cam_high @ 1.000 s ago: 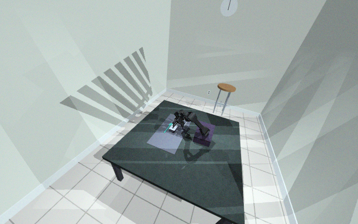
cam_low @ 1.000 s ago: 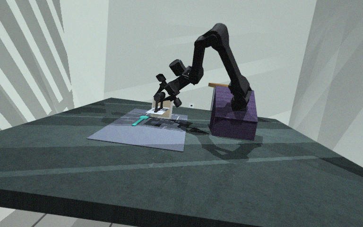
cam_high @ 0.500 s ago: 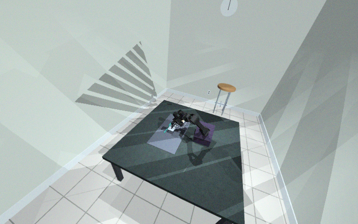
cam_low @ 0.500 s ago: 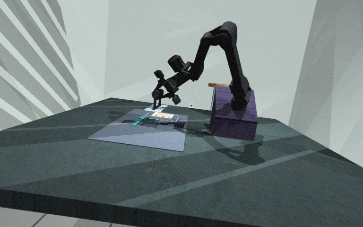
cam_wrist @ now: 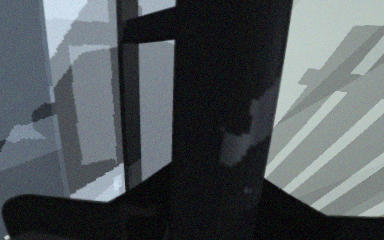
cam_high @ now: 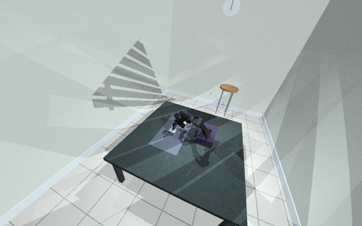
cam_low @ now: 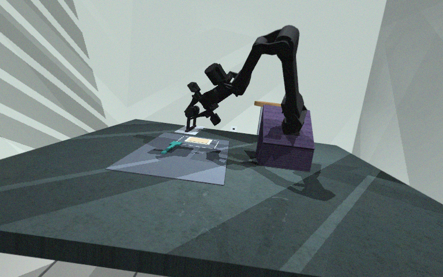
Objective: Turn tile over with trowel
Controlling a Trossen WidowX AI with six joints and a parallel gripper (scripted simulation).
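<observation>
My gripper tip is 30 mm past the small trowel and 10 mm above it. From my gripper tip the other things lie so: grey mat (160 mm below, 10 mm to the left, 10 mm behind); teal piece (140 mm below, 50 mm ahead, 30 mm to the right); tile (200 mm to the right, 140 mm below, 50 mm behind).
</observation>
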